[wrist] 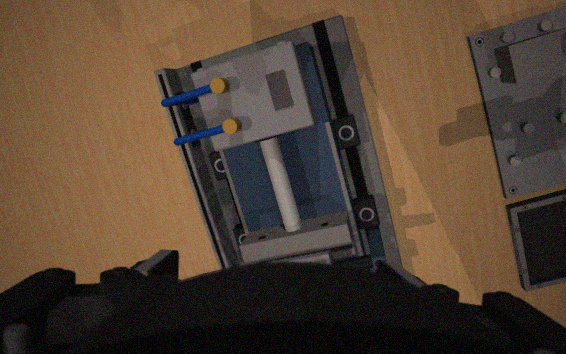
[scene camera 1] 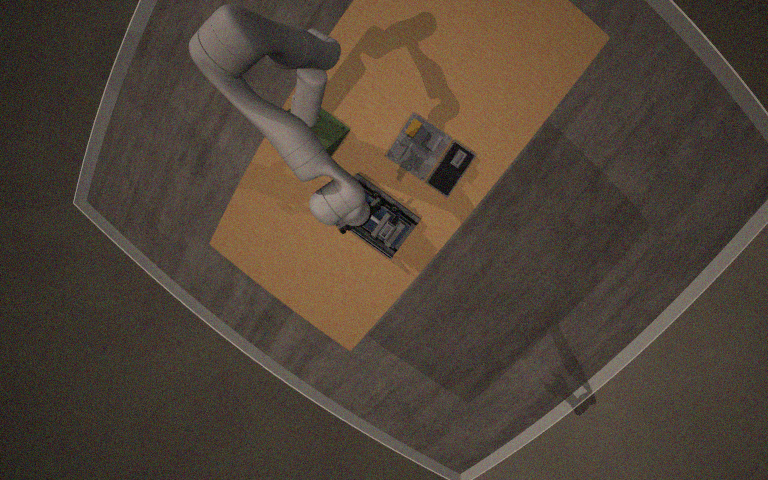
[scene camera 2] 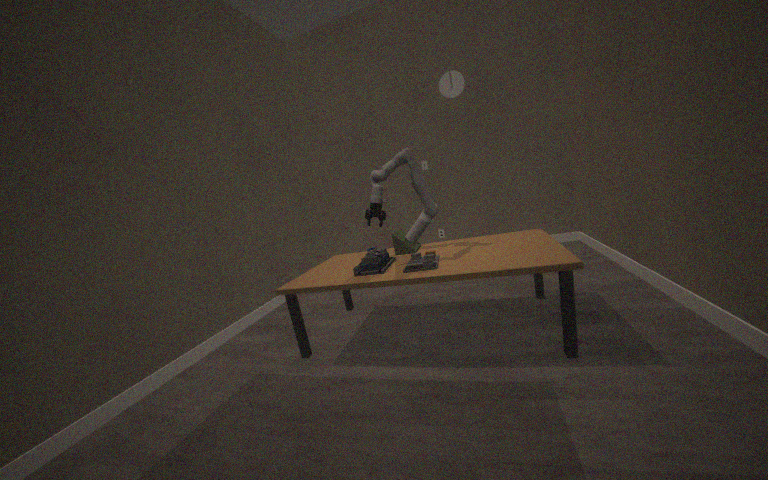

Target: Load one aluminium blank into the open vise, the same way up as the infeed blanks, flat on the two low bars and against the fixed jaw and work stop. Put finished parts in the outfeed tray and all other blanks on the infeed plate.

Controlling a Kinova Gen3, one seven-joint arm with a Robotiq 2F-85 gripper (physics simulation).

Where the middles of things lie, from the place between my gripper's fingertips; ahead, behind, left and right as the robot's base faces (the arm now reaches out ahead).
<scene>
The grey infeed plate (scene camera 1: 423, 164) is 270 mm to the left of my hand, 260 mm below it and 10 mm behind it. From my hand the other things lie so: dark outfeed tray (scene camera 1: 446, 176): 280 mm to the left, 260 mm below, 130 mm ahead.
</scene>
